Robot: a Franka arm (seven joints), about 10 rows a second.
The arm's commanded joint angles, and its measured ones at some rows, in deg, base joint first. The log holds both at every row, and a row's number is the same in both.
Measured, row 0:
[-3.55, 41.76, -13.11, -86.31, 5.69, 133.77, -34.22]
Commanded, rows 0 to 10:
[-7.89, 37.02, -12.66, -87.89, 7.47, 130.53, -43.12]
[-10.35, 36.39, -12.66, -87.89, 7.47, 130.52, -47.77]
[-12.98, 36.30, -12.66, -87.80, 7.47, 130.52, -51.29]
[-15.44, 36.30, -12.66, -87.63, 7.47, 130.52, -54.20]
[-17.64, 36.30, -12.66, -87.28, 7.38, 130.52, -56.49]
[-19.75, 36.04, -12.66, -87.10, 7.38, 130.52, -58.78]
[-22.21, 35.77, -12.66, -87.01, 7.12, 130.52, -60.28]
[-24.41, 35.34, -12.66, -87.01, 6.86, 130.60, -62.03]
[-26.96, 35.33, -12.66, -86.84, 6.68, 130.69, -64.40]
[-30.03, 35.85, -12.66, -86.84, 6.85, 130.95, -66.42]
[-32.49, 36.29, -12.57, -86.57, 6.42, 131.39, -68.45]
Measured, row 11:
[-28.75, 36.60, -13.41, -86.21, 5.75, 130.86, -64.59]
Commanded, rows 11 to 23:
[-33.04, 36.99, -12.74, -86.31, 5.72, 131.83, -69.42]
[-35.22, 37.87, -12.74, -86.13, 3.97, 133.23, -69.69]
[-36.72, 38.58, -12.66, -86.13, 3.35, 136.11, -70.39]
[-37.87, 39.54, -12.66, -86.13, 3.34, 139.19, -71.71]
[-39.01, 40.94, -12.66, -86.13, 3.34, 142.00, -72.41]
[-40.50, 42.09, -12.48, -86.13, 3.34, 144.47, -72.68]
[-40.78, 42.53, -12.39, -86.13, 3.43, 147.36, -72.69]
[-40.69, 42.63, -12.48, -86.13, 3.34, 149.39, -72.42]
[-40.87, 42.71, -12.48, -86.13, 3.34, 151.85, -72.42]
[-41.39, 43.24, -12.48, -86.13, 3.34, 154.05, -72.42]
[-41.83, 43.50, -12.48, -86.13, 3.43, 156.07, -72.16]
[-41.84, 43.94, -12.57, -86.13, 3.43, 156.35, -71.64]
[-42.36, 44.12, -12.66, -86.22, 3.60, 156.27, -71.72]
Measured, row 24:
[-41.24, 43.48, -13.18, -86.50, 4.43, 155.08, -72.05]
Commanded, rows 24 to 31:
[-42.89, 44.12, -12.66, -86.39, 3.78, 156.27, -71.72]
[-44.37, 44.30, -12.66, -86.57, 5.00, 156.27, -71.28]
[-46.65, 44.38, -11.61, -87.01, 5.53, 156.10, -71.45]
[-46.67, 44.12, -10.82, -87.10, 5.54, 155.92, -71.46]
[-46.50, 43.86, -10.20, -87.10, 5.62, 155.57, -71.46]
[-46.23, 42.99, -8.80, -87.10, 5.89, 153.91, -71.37]
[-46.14, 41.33, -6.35, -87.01, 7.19, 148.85, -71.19]
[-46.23, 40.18, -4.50, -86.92, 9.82, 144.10, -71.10]
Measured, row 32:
[-46.14, 43.15, -6.77, -86.32, 6.81, 149.60, -71.30]
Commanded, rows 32 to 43:
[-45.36, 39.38, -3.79, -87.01, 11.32, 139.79, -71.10]
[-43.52, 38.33, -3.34, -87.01, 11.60, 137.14, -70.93]
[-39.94, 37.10, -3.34, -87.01, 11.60, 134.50, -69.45]
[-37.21, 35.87, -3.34, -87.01, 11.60, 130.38, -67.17]
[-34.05, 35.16, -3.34, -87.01, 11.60, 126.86, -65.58]
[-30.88, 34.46, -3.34, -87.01, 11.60, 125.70, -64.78]
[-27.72, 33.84, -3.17, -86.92, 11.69, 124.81, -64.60]
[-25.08, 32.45, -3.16, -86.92, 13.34, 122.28, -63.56]
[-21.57, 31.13, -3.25, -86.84, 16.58, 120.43, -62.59]
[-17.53, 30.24, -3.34, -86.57, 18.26, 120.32, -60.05]
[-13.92, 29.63, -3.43, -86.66, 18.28, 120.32, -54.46]
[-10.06, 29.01, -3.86, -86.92, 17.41, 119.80, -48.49]
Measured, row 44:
[-14.92, 30.95, -2.53, -85.60, 16.79, 120.99, -54.83]
